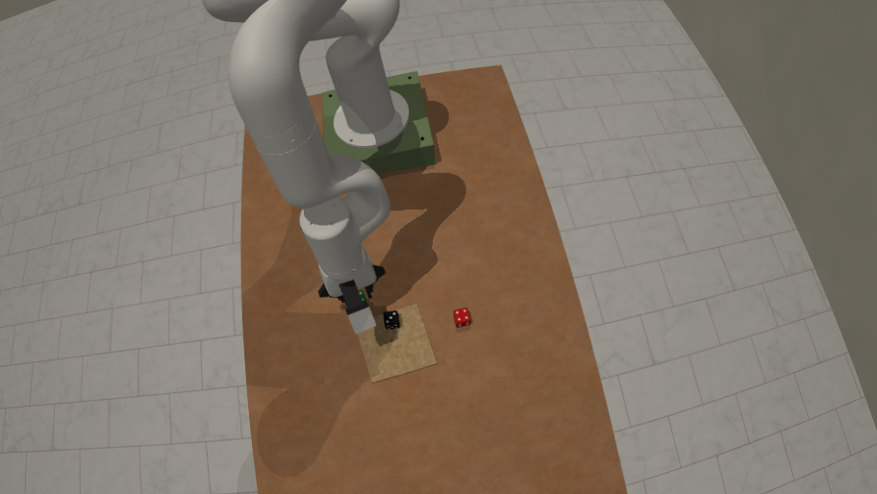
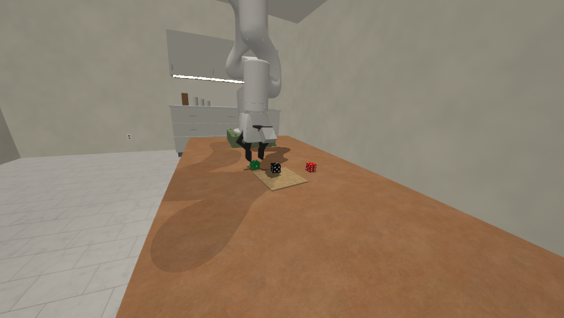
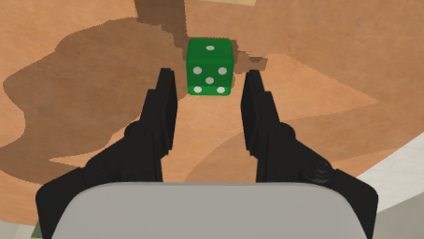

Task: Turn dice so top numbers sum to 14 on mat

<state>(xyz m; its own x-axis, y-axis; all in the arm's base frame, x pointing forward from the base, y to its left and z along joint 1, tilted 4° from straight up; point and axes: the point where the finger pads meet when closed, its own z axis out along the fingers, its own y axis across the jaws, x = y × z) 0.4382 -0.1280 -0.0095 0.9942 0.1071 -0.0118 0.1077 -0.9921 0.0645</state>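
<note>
The green die lies 4 cm below my hand. The rest, counted from my hand: black die: 6 cm to the left, 6 cm ahead, 4 cm below; then tan square mat: 11 cm ahead, 5 cm to the left, 5 cm below; then red die: 20 cm to the left, 10 cm ahead, 4 cm below.
</note>
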